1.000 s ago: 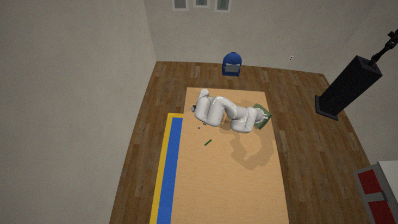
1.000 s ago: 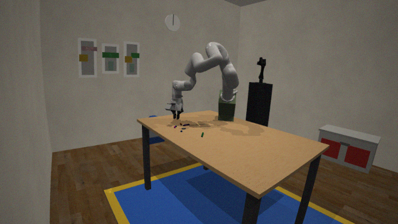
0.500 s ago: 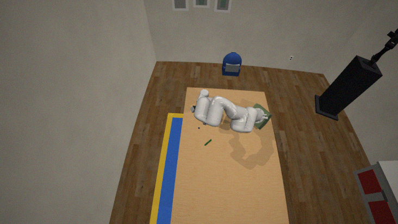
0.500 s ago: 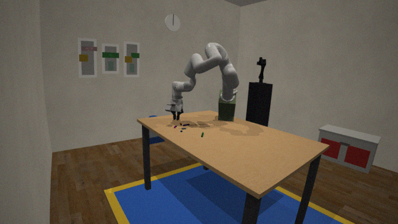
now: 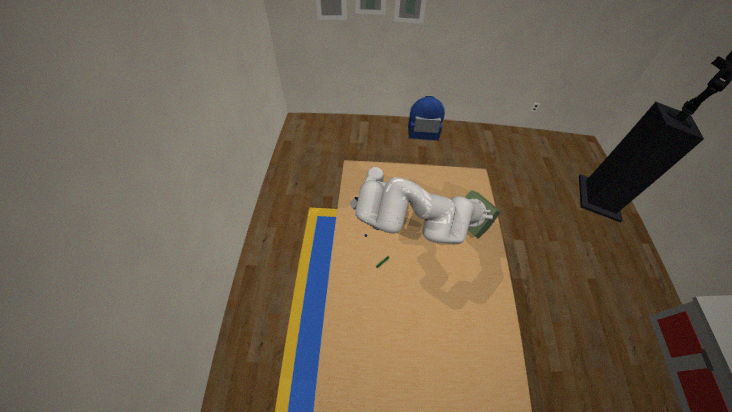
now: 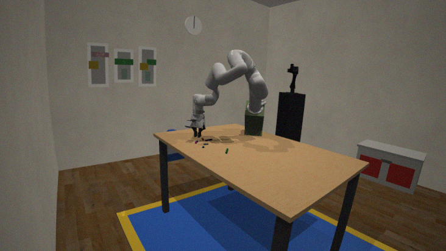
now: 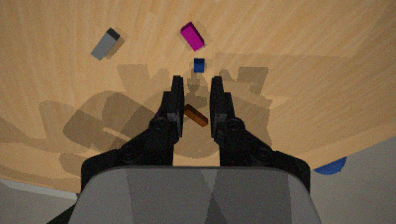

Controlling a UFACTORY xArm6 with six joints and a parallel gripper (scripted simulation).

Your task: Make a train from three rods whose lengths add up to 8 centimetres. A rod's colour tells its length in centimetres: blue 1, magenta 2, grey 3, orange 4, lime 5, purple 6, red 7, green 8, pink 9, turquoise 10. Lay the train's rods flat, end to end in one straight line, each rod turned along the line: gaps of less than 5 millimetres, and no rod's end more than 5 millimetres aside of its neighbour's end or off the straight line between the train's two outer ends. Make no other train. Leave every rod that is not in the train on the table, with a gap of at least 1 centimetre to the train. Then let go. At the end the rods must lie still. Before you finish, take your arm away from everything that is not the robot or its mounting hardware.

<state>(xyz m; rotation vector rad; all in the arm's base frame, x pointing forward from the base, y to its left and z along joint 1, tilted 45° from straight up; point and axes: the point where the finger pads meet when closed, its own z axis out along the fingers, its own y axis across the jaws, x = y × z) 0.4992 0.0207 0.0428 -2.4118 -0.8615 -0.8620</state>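
My gripper is now 2 cm short of the magenta rod, 2 cm to the right of it and 5 cm above it. The rest, counted from my hand: orange rod: 5 cm behind, 6 cm to the right, 5 cm below; then grey rod: 5 cm behind, 7 cm to the left, 5 cm below; then purple rod: 9 cm behind, 3 cm to the right, 5 cm below.
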